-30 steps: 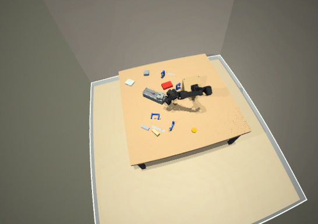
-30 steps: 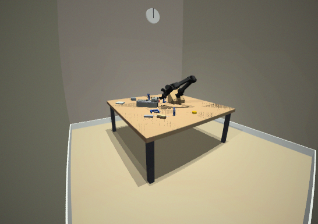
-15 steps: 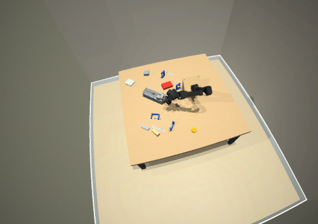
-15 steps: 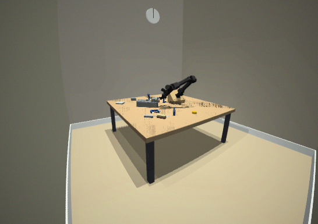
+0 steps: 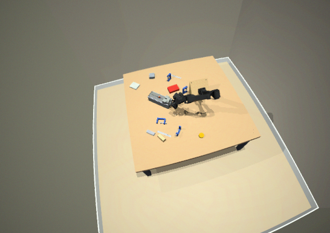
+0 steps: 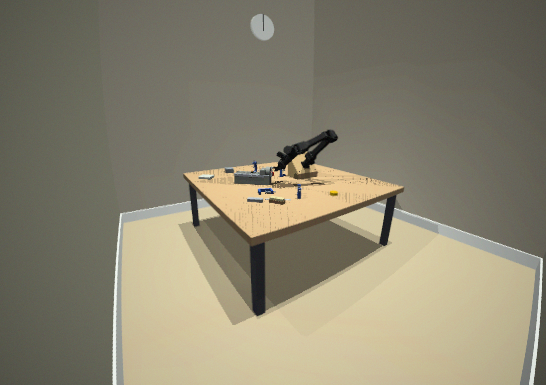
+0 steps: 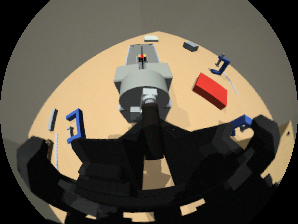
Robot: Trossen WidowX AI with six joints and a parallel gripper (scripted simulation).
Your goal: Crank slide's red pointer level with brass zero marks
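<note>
The dark crank handle lies 1 cm behind my gripper tip, 1 cm to the left of it and 2 cm above it. Round my gripper tip: red pointer: 12 cm ahead, 11 cm to the right, 1 cm below; tan block: 20 cm ahead, 33 cm to the left, 8 cm below; yellow disc: 18 cm behind, 41 cm to the left, 9 cm below.
</note>
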